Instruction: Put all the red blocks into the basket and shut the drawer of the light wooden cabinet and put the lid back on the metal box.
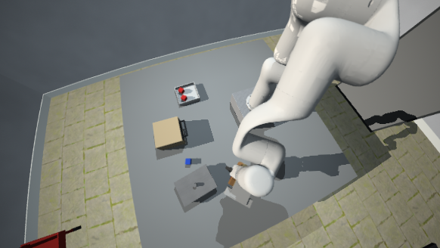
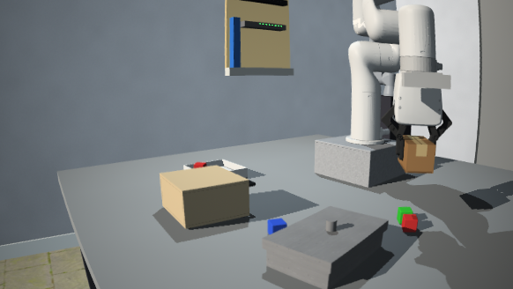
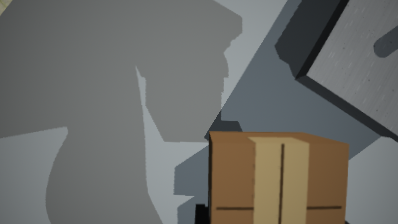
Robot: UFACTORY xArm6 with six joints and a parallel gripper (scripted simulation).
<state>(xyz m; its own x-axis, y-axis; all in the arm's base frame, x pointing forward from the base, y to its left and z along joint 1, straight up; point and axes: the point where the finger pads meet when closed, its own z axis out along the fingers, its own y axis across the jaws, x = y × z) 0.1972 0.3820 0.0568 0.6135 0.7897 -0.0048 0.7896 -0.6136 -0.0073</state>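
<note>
The green block is 1 cm behind my hand, 2 cm to the right of it and 15 cm below it. From my hand the other things lie so: blue block 25 cm ahead, 11 cm to the right, 15 cm below; knobbed lid 22 cm ahead, 2 cm to the left, 11 cm below; cardboard box right at my hand.
</note>
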